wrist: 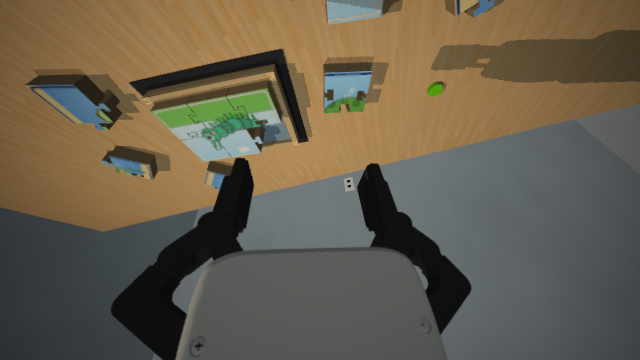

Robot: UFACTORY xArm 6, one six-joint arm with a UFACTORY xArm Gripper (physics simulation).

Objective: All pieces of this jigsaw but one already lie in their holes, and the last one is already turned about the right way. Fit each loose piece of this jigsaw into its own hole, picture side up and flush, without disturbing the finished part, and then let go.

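Frame: origin at the arm's base, x ahead, y left, z up, level; centimetres.
Seen in the pictures: gripper, between the fingertips: (308,173).
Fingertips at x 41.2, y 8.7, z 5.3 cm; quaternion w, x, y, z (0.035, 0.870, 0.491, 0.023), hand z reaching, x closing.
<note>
A point is followed by its place in that frame.
The part-finished caterpillar jigsaw (220,125) @(x 42.5, y -6.5, z -9.6 cm) lies in a tray with a black rim (294,95) @(x 45.2, y 4.8, z -13.3 cm), left of centre in the wrist view. An open hole (276,132) @(x 49.3, y -1.2, z -12.0 cm) with a grey-blue floor shows at its lower right corner. A pale blue loose piece (354,14) @(x 38.7, y 15.7, z -11.0 cm) lies at the top edge of the view, picture side up and partly cut off; its knobs are out of view. My gripper (308,173) @(x 41.2, y 8.7, z 5.3 cm) is open and empty, above and beyond the table's near edge, below the tray in the view.
Other picture pieces lie around the tray: a blue one (67,102) @(x 30.7, y -23.2, z -11.1 cm) and a smaller one (131,166) @(x 42.8, y -32.0, z -11.1 cm) at left, one (215,179) @(x 53.9, y -21.1, z -11.0 cm) partly behind the left finger, one (347,90) @(x 46.6, y 12.7, z -11.1 cm) at right and one (472,6) @(x 43.5, y 27.9, z -11.9 cm) at top right. A green disc (435,89) @(x 53.3, y 25.3, z -12.7 cm) lies further right.
</note>
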